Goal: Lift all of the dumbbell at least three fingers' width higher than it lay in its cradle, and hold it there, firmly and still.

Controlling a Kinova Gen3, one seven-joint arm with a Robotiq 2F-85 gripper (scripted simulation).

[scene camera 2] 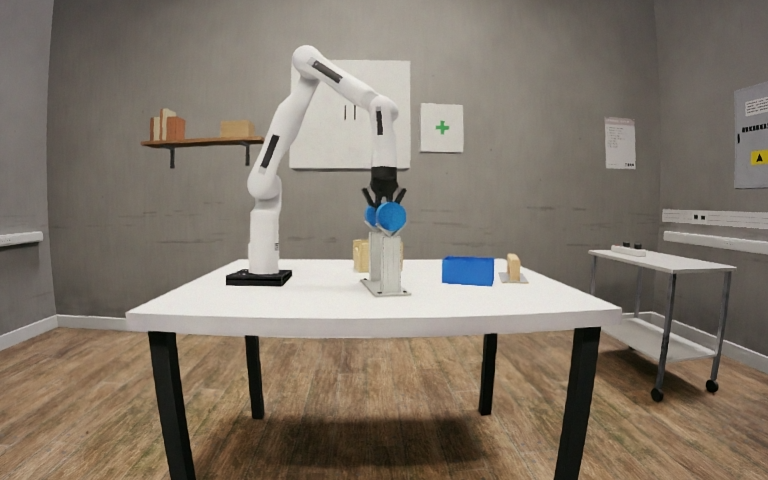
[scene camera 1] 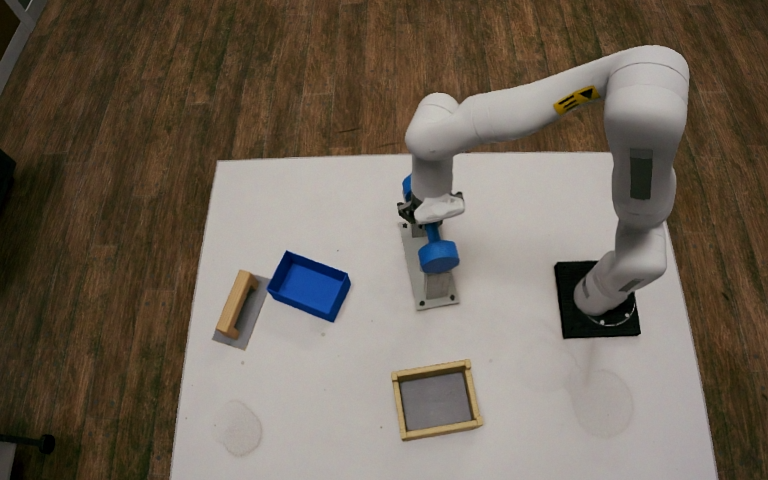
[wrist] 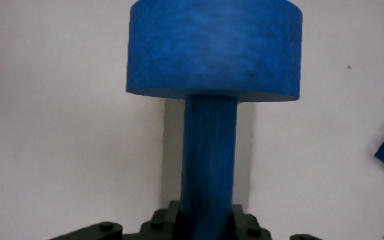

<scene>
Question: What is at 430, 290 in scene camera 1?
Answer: A grey cradle stand.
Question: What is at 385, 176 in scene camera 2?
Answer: The gripper.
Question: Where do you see a blue dumbbell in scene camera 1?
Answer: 439, 255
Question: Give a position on a wood-framed tray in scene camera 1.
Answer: At 436, 395
</scene>
